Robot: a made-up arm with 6 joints. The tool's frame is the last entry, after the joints. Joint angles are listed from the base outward. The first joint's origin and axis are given. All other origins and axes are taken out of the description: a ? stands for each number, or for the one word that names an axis. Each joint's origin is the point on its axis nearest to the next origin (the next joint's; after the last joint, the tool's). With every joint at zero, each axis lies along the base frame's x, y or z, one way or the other. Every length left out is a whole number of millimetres.
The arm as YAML. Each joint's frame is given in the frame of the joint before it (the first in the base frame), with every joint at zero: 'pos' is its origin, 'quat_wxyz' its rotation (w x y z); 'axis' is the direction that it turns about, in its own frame. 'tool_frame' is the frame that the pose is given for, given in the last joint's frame.
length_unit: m
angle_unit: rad
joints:
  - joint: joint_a
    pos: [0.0, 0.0, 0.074]
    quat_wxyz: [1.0, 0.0, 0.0, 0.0]
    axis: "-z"
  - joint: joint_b
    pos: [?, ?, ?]
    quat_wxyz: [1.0, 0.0, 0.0, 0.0]
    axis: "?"
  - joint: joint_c
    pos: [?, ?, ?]
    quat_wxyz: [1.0, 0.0, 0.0, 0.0]
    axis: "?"
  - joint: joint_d
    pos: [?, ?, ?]
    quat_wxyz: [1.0, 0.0, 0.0, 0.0]
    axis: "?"
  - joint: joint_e
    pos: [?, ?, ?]
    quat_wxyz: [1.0, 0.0, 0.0, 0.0]
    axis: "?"
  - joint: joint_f
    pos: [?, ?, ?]
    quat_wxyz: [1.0, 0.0, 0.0, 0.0]
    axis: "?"
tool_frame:
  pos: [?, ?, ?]
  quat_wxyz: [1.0, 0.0, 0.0, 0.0]
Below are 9 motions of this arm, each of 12 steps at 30 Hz.
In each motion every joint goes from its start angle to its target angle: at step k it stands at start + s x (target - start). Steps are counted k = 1, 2, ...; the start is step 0. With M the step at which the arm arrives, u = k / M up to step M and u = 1 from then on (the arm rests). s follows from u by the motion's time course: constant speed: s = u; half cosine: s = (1 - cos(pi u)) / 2; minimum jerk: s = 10 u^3 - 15 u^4 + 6 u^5.
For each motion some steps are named. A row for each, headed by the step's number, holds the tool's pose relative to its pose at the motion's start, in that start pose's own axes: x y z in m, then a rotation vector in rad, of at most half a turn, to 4 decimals.
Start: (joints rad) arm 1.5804 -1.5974 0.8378 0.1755 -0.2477 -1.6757
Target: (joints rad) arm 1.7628 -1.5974 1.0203 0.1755 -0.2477 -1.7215
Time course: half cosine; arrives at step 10
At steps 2, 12:
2: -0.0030 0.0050 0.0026 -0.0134 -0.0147 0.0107
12: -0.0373 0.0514 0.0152 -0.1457 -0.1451 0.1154

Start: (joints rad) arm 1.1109 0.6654 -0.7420 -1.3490 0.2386 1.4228
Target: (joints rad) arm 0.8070 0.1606 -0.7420 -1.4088 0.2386 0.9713
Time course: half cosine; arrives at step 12
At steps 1, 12:
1: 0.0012 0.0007 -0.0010 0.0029 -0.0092 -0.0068
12: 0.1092 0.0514 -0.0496 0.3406 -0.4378 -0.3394

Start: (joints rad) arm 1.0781 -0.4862 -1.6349 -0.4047 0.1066 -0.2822
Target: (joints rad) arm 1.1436 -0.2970 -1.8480 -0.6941 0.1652 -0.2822
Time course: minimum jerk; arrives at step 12
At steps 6, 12:
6: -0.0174 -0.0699 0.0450 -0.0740 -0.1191 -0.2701
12: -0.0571 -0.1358 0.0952 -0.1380 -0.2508 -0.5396

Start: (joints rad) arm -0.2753 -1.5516 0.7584 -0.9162 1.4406 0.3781
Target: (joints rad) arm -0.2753 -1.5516 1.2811 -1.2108 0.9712 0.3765
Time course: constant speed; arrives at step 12
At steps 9, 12:
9: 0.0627 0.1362 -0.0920 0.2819 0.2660 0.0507
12: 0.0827 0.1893 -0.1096 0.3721 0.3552 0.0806

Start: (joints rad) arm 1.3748 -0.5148 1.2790 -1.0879 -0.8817 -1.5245
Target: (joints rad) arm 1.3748 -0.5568 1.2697 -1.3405 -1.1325 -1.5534
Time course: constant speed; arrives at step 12
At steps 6, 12:
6: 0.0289 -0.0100 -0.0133 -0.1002 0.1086 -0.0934
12: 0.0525 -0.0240 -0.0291 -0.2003 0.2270 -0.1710

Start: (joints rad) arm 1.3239 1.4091 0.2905 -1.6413 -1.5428 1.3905
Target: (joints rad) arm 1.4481 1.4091 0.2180 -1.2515 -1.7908 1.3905
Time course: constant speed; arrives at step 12
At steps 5, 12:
5: 0.0004 -0.0282 0.0004 0.1275 0.1495 0.0115
12: -0.0010 -0.0663 -0.0045 0.3006 0.3611 0.0169

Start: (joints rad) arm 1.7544 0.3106 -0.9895 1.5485 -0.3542 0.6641
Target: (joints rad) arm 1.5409 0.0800 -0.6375 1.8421 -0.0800 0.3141
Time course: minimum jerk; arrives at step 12
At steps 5, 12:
5: -0.0107 -0.0060 -0.0081 -0.2065 -0.0332 0.1408
12: -0.0441 -0.0254 -0.0243 -0.5109 -0.1436 0.4503

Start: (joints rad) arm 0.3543 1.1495 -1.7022 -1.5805 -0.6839 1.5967
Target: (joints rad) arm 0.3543 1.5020 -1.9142 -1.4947 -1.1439 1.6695
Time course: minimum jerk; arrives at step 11
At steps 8, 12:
8: -0.0905 0.1100 0.0415 0.0917 -0.1274 0.0405
12: -0.1035 0.1272 0.0429 0.1048 -0.1488 0.0531

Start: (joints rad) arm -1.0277 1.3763 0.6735 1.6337 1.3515 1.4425
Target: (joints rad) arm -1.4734 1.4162 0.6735 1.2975 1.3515 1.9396
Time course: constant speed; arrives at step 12
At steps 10, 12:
10: -0.1349 -0.1067 -0.0466 0.2952 0.1324 0.1373
12: -0.1631 -0.1225 -0.0589 0.3687 0.1448 0.1720

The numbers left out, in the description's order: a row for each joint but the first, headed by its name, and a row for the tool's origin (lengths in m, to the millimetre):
joint_b: xyz 0.098 -0.04 0.0, axis +y
joint_c: xyz 0.079 0.0 0.079, axis +z
joint_d: xyz -0.031 -0.39 0.0, axis +z
joint_e: xyz 0.091 0.002 0.0, axis -y
joint_f: xyz 0.121 0.0 0.011, axis +z
tool: xyz -0.024 0.069 0.0

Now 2 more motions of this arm.
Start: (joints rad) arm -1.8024 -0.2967 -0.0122 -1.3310 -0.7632 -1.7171
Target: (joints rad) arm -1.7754 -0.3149 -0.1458 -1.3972 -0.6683 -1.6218
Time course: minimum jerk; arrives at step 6
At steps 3, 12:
3: 0.0548 -0.0015 0.0059 0.0425 0.0880 -0.0302
12: 0.1104 -0.0065 0.0078 0.0885 0.1703 -0.0641

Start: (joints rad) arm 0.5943 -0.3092 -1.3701 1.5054 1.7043 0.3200
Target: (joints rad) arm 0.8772 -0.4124 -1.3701 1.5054 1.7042 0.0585
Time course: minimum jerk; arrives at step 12
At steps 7, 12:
7: 0.0077 0.0435 0.0068 -0.1722 -0.0187 -0.0772
12: 0.0103 0.0670 0.0071 -0.2595 -0.0399 -0.1129

